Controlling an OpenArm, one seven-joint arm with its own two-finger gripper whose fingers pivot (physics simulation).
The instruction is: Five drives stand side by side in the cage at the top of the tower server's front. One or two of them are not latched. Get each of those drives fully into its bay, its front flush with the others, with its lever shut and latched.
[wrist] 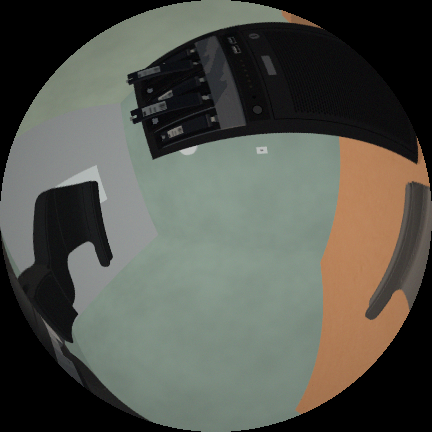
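The tower server (320, 80) shows at the top of the wrist view, its front towards me and its drive cage (156, 151) at the left end. Counted from the upper edge of the view, the second drive (160, 71) and the fourth drive (167, 107) stand out of the cage, their left ends reaching past its edge. I cannot tell how far each lever is swung. The first drive (192, 51) and third drive (172, 93) are partly hidden behind them. The fifth drive (189, 127) sits deeper in the cage. My gripper (209, 245) is open and empty, apart from the server.
A smoky panel (220, 82) borders the cage, with a round button (257, 109) and ports beside it. A small white plate (262, 150) shows on the green surface below the server. A grey surface (135, 200) lies left, an orange-brown surface (370, 200) right.
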